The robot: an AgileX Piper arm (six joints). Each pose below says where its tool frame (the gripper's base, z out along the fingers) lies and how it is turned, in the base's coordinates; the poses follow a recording.
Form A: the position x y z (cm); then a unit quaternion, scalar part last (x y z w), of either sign.
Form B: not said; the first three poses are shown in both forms.
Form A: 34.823 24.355 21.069 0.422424 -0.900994 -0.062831 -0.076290
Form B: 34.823 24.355 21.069 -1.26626 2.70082 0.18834
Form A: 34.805 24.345 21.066 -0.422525 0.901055 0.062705 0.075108
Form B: 34.805 24.345 21.066 -1.26745 2.70290 0.18810
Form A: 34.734 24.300 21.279 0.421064 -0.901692 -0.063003 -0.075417
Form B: 34.734 24.300 21.279 -1.26284 2.70431 0.18896
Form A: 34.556 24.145 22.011 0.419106 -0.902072 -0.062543 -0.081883
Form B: 34.556 24.145 22.011 -1.25215 2.69510 0.18686
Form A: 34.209 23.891 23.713 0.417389 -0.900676 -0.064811 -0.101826
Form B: 34.209 23.891 23.713 -1.23252 2.65964 0.19138
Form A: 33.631 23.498 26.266 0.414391 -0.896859 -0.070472 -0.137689
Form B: 33.631 23.498 26.266 -1.19879 2.59451 0.20387
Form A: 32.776 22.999 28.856 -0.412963 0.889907 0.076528 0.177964
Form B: 32.776 22.999 28.856 -1.16824 2.51747 0.21649
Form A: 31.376 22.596 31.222 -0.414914 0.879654 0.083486 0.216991
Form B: 31.376 22.596 31.222 -1.14937 2.43676 0.23127
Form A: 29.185 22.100 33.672 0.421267 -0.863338 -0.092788 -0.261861
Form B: 29.185 22.100 33.672 -1.14000 2.33630 0.25110
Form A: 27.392 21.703 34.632 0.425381 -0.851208 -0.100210 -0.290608
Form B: 27.392 21.703 34.632 -1.13448 2.27015 0.26726
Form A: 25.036 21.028 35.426 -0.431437 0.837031 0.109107 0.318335
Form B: 25.036 21.028 35.426 -1.13489 2.20180 0.28700
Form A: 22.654 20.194 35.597 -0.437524 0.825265 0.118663 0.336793
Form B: 22.654 20.194 35.597 -1.14057 2.15136 0.30934
